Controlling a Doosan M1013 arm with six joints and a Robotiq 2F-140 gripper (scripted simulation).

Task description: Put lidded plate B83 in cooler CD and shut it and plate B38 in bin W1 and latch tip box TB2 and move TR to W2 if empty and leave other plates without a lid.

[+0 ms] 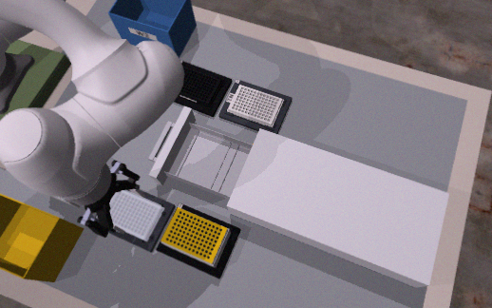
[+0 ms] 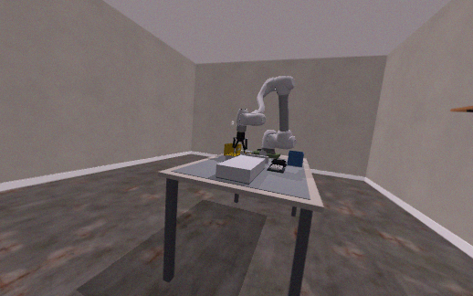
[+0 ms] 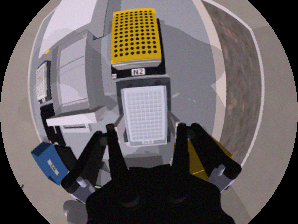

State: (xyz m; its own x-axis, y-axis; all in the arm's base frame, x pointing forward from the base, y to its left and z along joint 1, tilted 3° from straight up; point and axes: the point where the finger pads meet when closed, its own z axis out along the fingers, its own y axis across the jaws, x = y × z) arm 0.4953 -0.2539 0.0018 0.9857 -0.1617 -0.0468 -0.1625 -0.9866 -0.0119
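Right now my hand is 2 cm above the flat grey lid. From my hand the other things lie so: yellow tip rack (16 cm ahead, 2 cm to the right, 1 cm below); then clear assay plate (4 cm below); then yellow bin W1 (20 cm behind, 11 cm to the right, 2 cm below).
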